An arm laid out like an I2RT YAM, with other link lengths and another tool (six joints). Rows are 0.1 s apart.
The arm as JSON. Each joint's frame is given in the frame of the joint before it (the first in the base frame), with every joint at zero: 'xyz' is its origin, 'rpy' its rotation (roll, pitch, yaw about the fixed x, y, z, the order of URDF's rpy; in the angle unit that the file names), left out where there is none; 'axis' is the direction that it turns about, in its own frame. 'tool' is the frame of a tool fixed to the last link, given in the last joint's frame.
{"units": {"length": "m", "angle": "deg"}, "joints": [
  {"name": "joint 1", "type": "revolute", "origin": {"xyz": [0.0, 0.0, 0.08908]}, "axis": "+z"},
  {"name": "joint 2", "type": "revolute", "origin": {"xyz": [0.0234, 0.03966, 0.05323]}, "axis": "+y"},
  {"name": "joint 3", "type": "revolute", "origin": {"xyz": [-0.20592, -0.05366, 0.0]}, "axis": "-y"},
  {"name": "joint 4", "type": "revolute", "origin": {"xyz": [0.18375, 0.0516, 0.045]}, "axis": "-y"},
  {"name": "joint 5", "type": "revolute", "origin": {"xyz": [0.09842, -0.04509, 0.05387]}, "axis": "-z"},
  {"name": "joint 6", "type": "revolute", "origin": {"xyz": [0.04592, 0.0, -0.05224]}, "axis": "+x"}
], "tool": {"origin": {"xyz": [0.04, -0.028, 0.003], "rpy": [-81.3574, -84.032, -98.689]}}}
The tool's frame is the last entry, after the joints.
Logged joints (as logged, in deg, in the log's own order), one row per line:
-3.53 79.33 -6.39 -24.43 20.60 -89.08
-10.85 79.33 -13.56 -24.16 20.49 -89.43
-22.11 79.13 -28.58 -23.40 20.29 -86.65
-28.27 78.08 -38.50 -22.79 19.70 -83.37
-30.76 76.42 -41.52 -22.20 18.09 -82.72
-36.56 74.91 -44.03 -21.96 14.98 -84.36
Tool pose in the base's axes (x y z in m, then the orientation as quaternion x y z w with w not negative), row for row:
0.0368 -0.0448 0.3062 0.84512 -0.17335 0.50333 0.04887
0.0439 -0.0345 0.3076 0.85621 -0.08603 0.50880 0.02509
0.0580 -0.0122 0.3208 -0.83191 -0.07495 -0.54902 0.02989
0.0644 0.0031 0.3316 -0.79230 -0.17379 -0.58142 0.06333
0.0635 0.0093 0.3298 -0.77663 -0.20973 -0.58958 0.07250
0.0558 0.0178 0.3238 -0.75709 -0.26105 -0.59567 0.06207
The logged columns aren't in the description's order. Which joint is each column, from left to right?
Columns, left to right: joint 6, joint 3, joint 5, joint 1, joint 2, joint 4.
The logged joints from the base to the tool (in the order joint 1, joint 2, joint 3, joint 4, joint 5, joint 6), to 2 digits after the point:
-24.43 20.60 79.33 -89.08 -6.39 -3.53
-24.16 20.49 79.33 -89.43 -13.56 -10.85
-23.40 20.29 79.13 -86.65 -28.58 -22.11
-22.79 19.70 78.08 -83.37 -38.50 -28.27
-22.20 18.09 76.42 -82.72 -41.52 -30.76
-21.96 14.98 74.91 -84.36 -44.03 -36.56

